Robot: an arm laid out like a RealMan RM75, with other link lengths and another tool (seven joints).
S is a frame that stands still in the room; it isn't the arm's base.
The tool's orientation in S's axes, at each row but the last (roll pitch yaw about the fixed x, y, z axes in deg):
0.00 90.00 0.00
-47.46 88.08 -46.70
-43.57 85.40 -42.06
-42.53 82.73 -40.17
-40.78 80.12 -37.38
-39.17 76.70 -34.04
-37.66 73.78 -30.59
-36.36 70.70 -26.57
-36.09 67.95 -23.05
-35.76 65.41 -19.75
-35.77 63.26 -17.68
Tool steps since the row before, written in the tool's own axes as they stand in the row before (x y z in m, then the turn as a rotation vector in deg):
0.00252 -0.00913 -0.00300 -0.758 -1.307 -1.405
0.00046 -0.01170 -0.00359 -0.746 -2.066 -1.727
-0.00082 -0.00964 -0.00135 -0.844 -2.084 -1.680
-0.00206 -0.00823 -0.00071 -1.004 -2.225 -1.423
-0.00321 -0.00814 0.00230 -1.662 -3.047 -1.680
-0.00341 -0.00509 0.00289 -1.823 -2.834 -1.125
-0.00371 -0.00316 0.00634 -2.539 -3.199 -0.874
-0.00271 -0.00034 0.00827 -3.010 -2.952 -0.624
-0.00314 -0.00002 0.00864 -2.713 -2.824 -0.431
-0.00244 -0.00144 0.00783 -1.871 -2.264 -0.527
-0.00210 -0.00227 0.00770 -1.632 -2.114 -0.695
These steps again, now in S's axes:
-0.00300 -0.00913 -0.00252 -1.405 -1.307 0.758
-0.00343 -0.01176 -0.00025 -1.717 -2.070 0.757
-0.00116 -0.00962 0.00127 -1.675 -2.082 0.859
-0.00060 -0.00806 0.00268 -1.430 -2.197 1.054
0.00226 -0.00759 0.00437 -1.731 -2.962 1.761
0.00256 -0.00429 0.00457 -1.235 -2.675 1.985
0.00555 -0.00169 0.00550 -1.127 -2.896 2.791
0.00706 0.00164 0.00483 -1.065 -2.539 3.253
0.00687 0.00259 0.00554 -0.808 -2.412 3.008
0.00635 0.00134 0.00521 -0.691 -2.031 2.074
0.00635 0.00077 0.00528 -0.772 -1.980 1.760

